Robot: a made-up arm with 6 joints. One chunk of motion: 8 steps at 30 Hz.
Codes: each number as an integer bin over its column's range. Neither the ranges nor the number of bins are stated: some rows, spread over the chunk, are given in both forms.
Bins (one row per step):
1: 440 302 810 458 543 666
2: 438 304 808 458 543 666
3: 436 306 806 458 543 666
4: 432 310 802 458 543 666
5: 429 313 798 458 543 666
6: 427 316 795 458 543 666
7: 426 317 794 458 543 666
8: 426 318 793 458 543 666
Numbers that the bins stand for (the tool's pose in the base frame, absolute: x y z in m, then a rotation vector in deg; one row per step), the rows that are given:
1: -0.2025 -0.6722 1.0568 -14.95 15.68 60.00
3: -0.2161 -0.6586 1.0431 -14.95 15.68 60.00
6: -0.2467 -0.6245 1.0057 -14.95 15.68 60.00
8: -0.2502 -0.6177 0.9989 -14.95 15.68 60.00
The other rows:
2: -0.2093 -0.6654 1.0499 -14.95 15.68 60.00
4: -0.2297 -0.6449 1.0295 -14.95 15.68 60.00
5: -0.2399 -0.6347 1.0159 -14.95 15.68 60.00
7: -0.2502 -0.6211 1.0023 -14.95 15.68 60.00

